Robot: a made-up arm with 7 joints. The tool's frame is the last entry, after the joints.
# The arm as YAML. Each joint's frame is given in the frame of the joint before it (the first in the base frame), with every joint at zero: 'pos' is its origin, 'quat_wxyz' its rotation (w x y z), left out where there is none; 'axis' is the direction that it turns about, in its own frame. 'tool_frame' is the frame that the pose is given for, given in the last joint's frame.
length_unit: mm
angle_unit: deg
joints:
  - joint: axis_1
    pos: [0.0, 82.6, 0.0]
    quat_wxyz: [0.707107, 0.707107, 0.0, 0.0]
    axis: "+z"
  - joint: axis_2
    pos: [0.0, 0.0, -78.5]
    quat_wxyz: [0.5, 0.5, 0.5, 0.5]
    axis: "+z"
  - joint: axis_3
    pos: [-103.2, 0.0, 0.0]
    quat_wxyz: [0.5, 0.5, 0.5, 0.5]
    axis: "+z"
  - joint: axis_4
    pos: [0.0, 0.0, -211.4]
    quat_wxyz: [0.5, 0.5, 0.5, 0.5]
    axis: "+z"
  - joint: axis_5
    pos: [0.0, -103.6, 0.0]
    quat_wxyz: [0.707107, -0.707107, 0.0, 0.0]
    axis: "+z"
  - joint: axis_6
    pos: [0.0, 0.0, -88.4]
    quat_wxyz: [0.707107, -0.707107, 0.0, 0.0]
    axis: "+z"
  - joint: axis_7
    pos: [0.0, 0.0, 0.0]
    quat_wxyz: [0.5, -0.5, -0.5, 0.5]
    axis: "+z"
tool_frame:
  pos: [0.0, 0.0, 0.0]
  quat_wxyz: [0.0, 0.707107, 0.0, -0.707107]
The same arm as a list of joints. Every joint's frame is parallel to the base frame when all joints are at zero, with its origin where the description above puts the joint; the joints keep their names.
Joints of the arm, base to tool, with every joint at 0 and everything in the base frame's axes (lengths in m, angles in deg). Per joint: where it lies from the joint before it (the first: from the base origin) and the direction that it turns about. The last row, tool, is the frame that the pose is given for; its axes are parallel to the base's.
axis_1: axis -y origin 0 0.0826 0
axis_2: axis +x origin 0 0.0785 0
axis_3: axis +z origin 0 0 -0.1032
axis_4: axis -y origin 0 0 -0.2114
axis_5: axis +z origin 0 0 -0.1036
axis_6: axis +y origin 0 0 -0.0884
axis_7: axis -x origin 0 0 0
tool: origin 0 0 0

